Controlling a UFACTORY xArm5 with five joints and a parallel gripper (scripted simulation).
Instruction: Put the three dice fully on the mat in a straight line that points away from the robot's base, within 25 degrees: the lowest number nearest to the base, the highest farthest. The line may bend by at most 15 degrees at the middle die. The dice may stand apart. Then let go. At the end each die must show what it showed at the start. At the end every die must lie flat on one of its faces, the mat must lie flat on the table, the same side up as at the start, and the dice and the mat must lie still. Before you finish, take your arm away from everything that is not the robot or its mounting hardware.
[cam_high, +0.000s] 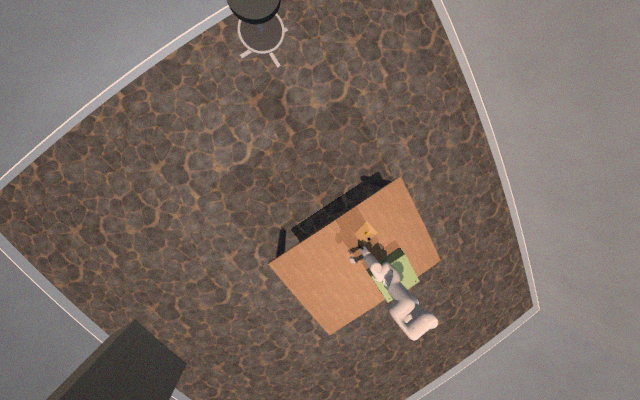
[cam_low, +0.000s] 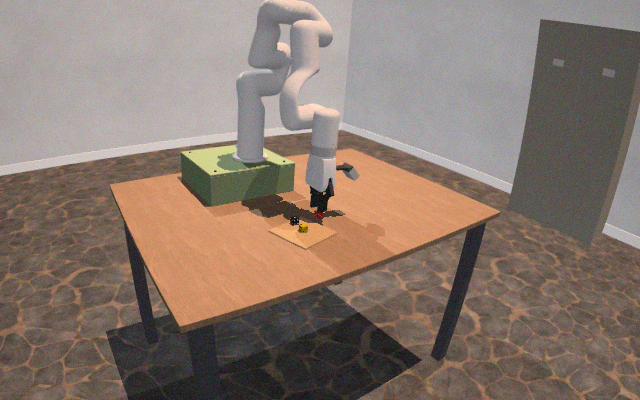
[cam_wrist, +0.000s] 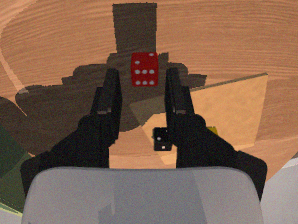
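My gripper is now 40 mm above the red die. From my hand the other things lie so: black die: 10 mm ahead, 90 mm to the right, 30 mm below; yellow die: 60 mm ahead, 100 mm to the right, 30 mm below; tan mat: 60 mm ahead, 100 mm to the right, 40 mm below.
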